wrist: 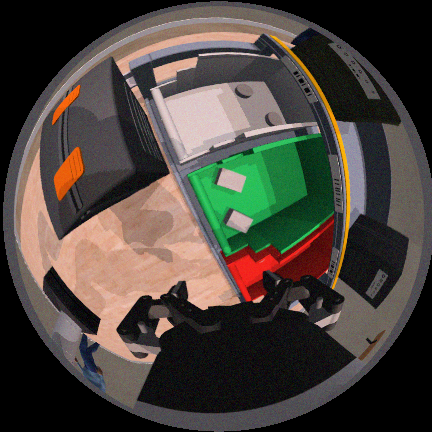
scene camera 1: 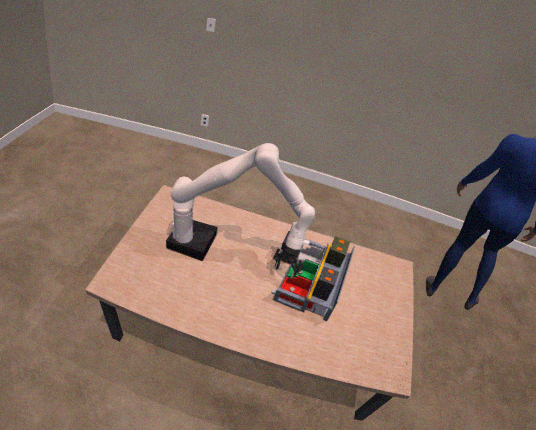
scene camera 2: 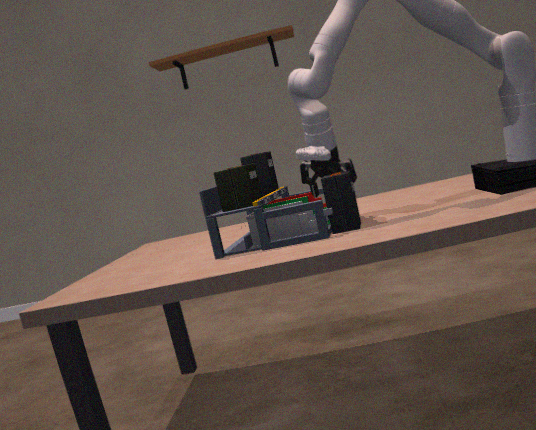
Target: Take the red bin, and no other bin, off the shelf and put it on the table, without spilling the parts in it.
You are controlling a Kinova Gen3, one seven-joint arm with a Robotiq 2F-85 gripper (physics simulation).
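Frame: origin at the arm's base, x ahead, y left, z up, level; metres.
Where they show: gripper, fingertip midpoint: point(wrist: 224, 284) point(scene camera 1: 284, 273); arm's base at its link origin: point(wrist: 70, 320) point(scene camera 1: 183, 236) point(scene camera 2: 524, 159).
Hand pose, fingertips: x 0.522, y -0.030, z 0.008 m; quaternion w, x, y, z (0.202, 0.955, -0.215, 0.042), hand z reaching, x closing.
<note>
Each offset is from my fingertips to the top centre of the thing. "spot": to the spot under its first point. Level surfaces: height alone.
The red bin @(dy -0.055, dx +0.092, dz +0.015 m) point(scene camera 1: 300, 286) point(scene camera 2: 296, 198) point(wrist: 252, 267) sits in the end place of the low front row of the blue-grey shelf point(scene camera 2: 215, 235) point(wrist: 202, 225), beside the green bin @(dy +0.056, dx +0.107, dz +0.015 m) point(scene camera 1: 308, 268) point(wrist: 287, 175). A pale part shows in it in scene camera 1. My gripper point(scene camera 1: 287, 267) point(wrist: 224, 284) is open and empty. It points down above the shelf's front edge, one finger on the bins' side and the other on the side of the bare table @(dz -0.066 m) point(scene camera 1: 225, 310) point(wrist: 165, 270). In the wrist view my fingers and gripper body hide part of the red bin; whether they touch is unclear.
A white-grey bin @(dy +0.167, dx +0.118, dz +0.015 m) point(wrist: 200, 117) is beyond the green one. A black case @(dy +0.175, dx -0.015, dz +0.066 m) point(scene camera 2: 342, 205) point(wrist: 95, 135) with orange handles stands in front of the shelf. Two dark cases @(spot: dy +0.108, dx +0.208, dz +0.128 m) point(scene camera 1: 337, 252) @(spot: dy -0.115, dx +0.183, dz +0.114 m) point(scene camera 1: 324, 288) stand behind the yellow-edged rail @(dy +0.050, dx +0.157, dz +0.046 m) point(scene camera 1: 319, 272) point(wrist: 345, 185).
</note>
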